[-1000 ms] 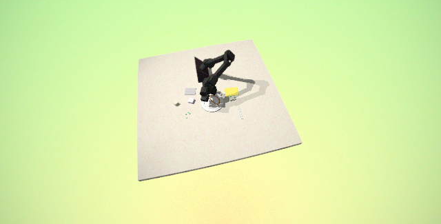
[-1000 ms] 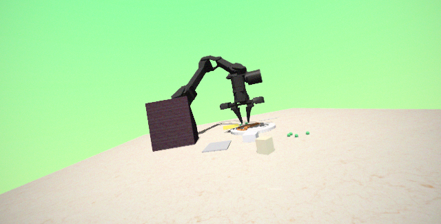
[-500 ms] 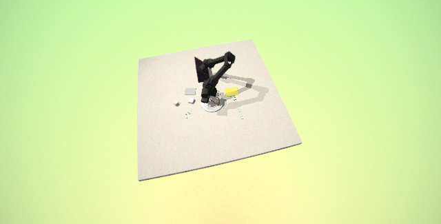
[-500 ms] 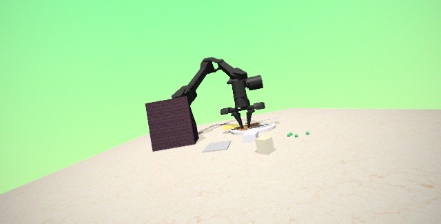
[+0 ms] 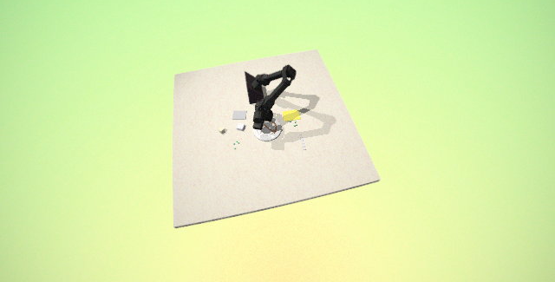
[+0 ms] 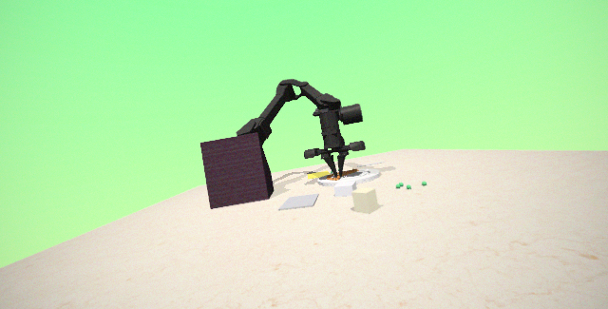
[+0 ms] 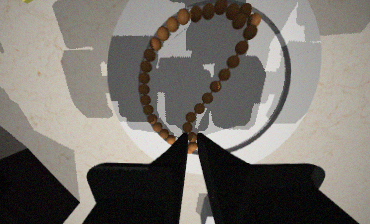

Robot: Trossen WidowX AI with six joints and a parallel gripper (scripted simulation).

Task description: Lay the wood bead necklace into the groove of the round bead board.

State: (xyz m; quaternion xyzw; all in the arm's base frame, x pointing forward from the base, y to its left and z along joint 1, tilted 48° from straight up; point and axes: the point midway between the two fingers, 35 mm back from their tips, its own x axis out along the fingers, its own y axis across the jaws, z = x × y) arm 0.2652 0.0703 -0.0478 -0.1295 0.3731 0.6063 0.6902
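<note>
Right now the round white bead board is 3 cm to the left of my gripper tip, 3 cm ahead of it and 1 cm below it. Round my gripper tip: cream cube: 28 cm to the right; yellow card: 23 cm to the left, 5 cm behind, 1 cm below; grey flat plate: 15 cm to the right, 12 cm behind, 1 cm below.
</note>
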